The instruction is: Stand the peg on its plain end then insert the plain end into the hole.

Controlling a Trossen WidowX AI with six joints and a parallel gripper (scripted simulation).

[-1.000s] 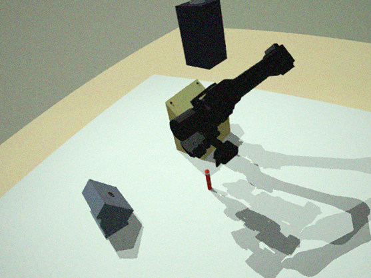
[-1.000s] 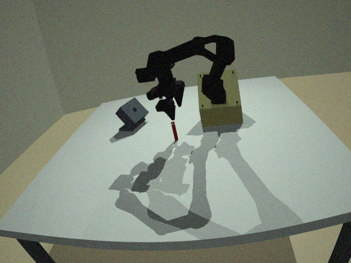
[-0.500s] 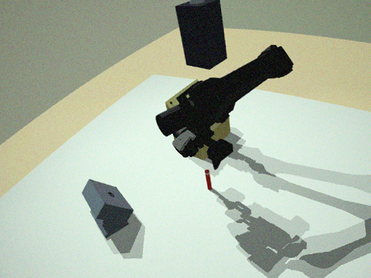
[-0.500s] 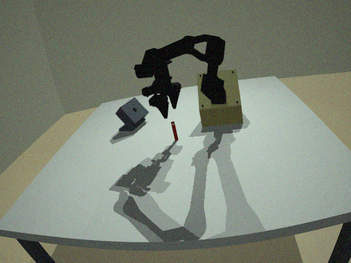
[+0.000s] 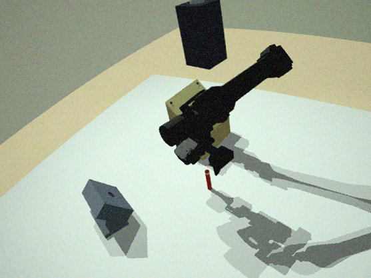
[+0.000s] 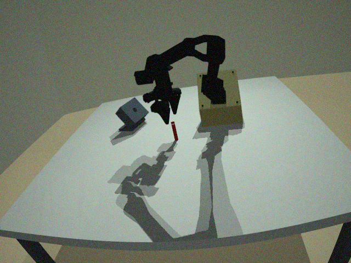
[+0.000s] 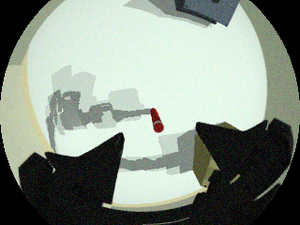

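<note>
Right now the red peg is 4 cm below my gripper tip. Also, from my gripper tip: grey sloped panel 26 cm ahead, 18 cm to the right, 2 cm below.
</note>
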